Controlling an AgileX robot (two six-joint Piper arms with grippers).
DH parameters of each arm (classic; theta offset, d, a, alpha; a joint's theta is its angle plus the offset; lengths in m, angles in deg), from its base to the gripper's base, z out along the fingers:
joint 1: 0 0.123 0 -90
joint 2: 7.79 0 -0.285 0
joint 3: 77.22 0 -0.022 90
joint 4: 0 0.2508 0 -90
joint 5: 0 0 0.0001 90
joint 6: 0 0.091 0 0
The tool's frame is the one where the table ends.
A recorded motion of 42 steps. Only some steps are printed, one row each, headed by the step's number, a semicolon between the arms.
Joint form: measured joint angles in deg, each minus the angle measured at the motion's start. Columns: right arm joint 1, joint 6, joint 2, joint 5, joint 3, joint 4; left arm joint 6, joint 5, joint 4, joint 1, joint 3, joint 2.
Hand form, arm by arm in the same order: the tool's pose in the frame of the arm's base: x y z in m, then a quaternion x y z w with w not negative. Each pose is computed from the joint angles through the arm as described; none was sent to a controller.
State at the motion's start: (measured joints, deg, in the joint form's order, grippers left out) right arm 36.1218 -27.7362 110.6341 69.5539 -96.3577 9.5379; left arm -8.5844 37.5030 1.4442 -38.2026 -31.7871 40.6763
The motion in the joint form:
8: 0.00 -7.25 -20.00 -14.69 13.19 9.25; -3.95 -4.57 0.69 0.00 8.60 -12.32
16: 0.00 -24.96 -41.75 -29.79 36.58 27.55; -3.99 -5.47 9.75 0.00 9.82 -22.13
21: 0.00 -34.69 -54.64 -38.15 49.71 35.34; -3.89 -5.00 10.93 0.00 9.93 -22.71
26: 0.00 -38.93 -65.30 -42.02 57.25 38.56; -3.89 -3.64 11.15 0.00 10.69 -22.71
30: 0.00 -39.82 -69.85 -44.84 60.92 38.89; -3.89 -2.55 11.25 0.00 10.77 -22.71
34: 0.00 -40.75 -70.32 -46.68 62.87 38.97; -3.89 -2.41 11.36 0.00 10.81 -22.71
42: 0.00 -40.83 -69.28 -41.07 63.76 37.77; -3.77 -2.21 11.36 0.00 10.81 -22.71
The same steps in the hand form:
8: 0.2625 0.2213 0.3434 -0.50772 0.80087 0.15725 0.27585; 0.0773 -0.0585 0.2626 0.20398 0.85519 -0.18926 0.43730
16: 0.1832 0.1772 0.3529 -0.50667 0.72480 0.22644 0.40826; 0.0629 -0.0376 0.2722 0.22458 0.80307 -0.15358 0.53014
21: 0.1423 0.1454 0.3421 -0.49341 0.68778 0.22112 0.48436; 0.0622 -0.0356 0.2719 0.22849 0.80124 -0.14413 0.53389
26: 0.1109 0.1198 0.3377 -0.47997 0.65843 0.21143 0.53981; 0.0620 -0.0347 0.2656 0.23091 0.81068 -0.13567 0.52064
30: 0.1002 0.1084 0.3313 -0.46768 0.65024 0.19917 0.56462; 0.0617 -0.0340 0.2637 0.23156 0.81594 -0.13089 0.51331
34: 0.1007 0.1064 0.3229 -0.46526 0.65345 0.18813 0.56670; 0.0617 -0.0338 0.2633 0.23201 0.81658 -0.12947 0.51245
42: 0.0967 0.1102 0.3094 -0.50282 0.66135 0.20082 0.51910; 0.0616 -0.0337 0.2630 0.23289 0.81726 -0.12823 0.51128

